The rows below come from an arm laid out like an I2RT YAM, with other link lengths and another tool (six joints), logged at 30 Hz.
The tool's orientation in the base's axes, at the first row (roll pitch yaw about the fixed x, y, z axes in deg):
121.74, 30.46, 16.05
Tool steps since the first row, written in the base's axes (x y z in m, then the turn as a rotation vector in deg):
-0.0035, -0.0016, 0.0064, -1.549, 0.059, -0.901
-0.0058, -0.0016, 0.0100, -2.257, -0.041, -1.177
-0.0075, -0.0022, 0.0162, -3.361, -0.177, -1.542
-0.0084, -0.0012, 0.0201, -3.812, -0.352, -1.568
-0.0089, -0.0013, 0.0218, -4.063, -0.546, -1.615
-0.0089, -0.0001, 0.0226, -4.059, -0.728, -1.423
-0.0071, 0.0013, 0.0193, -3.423, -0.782, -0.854
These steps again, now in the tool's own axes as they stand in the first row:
-0.0065, 0.0034, -0.0014, -0.812, -1.550, 0.389
-0.0103, 0.0047, -0.0030, -1.283, -2.110, 0.618
-0.0149, 0.0085, -0.0052, -2.045, -2.943, 0.928
-0.0174, 0.0105, -0.0079, -2.447, -3.147, 1.105
-0.0187, 0.0115, -0.0085, -2.677, -3.247, 1.305
-0.0189, 0.0116, -0.0100, -2.815, -3.034, 1.380
-0.0154, 0.0097, -0.0098, -2.589, -2.240, 1.156

